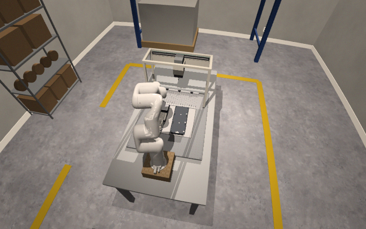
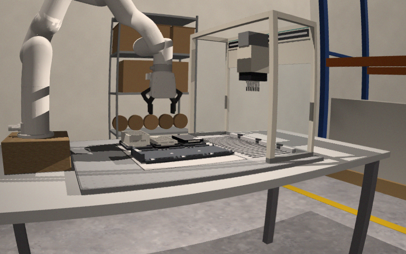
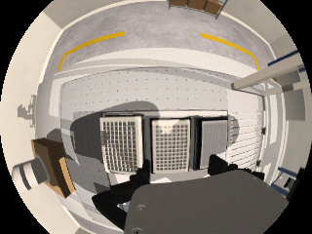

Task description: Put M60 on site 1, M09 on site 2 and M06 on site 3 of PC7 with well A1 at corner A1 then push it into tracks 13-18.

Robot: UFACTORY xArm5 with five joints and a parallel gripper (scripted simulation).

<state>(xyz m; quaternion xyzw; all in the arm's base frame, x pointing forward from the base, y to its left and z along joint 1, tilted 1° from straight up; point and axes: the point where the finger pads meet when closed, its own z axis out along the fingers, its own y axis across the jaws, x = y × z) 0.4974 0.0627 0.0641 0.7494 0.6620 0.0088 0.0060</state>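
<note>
My hand is 11 cm above the 96-well plate M06. From my hand the other things lie so: plate nest S2 (13 cm below); then dark nest S1 (11 cm behind, 2 cm to the left, 13 cm below); then carrier PC7 (2 cm behind, 20 cm to the right, 12 cm below).
</note>
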